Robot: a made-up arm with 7 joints. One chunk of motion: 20 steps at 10 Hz.
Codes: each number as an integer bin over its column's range. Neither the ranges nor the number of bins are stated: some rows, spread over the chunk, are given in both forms.
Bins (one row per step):
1: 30 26 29 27 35 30
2: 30 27 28 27 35 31
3: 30 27 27 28 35 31
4: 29 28 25 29 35 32
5: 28 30 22 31 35 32
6: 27 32 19 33 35 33
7: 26 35 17 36 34 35
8: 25 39 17 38 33 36
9: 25 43 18 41 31 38
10: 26 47 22 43 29 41
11: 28 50 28 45 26 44
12: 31 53 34 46 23 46
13: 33 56 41 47 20 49
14: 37 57 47 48 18 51
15: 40 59 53 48 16 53
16: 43 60 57 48 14 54
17: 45 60 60 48 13 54
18: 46 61 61 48 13 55
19: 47 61 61 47 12 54
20: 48 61 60 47 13 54
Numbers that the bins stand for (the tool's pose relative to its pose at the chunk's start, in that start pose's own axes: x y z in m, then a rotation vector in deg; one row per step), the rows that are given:
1: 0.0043 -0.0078 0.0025 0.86 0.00 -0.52
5: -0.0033 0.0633 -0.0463 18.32 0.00 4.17
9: -0.0148 0.2944 -0.0743 61.97 -7.43 18.27
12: 0.0081 0.4722 0.0375 83.79 -22.29 37.06
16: 0.0538 0.5967 0.1981 92.52 -39.00 55.86
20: 0.0729 0.6144 0.2190 88.16 -40.86 55.86
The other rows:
2: 0.0043 0.0100 -0.0044 0.86 0.00 1.83
3: 0.0043 0.0100 -0.0114 5.22 0.00 1.83
4: 0.0005 0.0278 -0.0254 9.59 0.00 4.17
6: -0.0071 0.0989 -0.0673 27.05 0.00 6.52
7: -0.0110 0.1522 -0.0813 40.14 -1.86 11.22
8: -0.0148 0.2233 -0.0813 48.87 -3.71 13.57
10: -0.0110 0.3656 -0.0463 70.70 -11.14 25.32
11: -0.0033 0.4189 -0.0044 79.43 -16.71 32.37
13: 0.0157 0.5256 0.0863 88.16 -27.86 44.11
14: 0.0310 0.5433 0.1283 92.52 -31.57 48.81
15: 0.0424 0.5789 0.1702 92.52 -35.29 53.51
17: 0.0614 0.5967 0.2190 92.52 -40.86 55.86
18: 0.0652 0.6144 0.2260 92.52 -40.86 58.21
19: 0.0690 0.6144 0.2260 88.16 -42.71 55.86

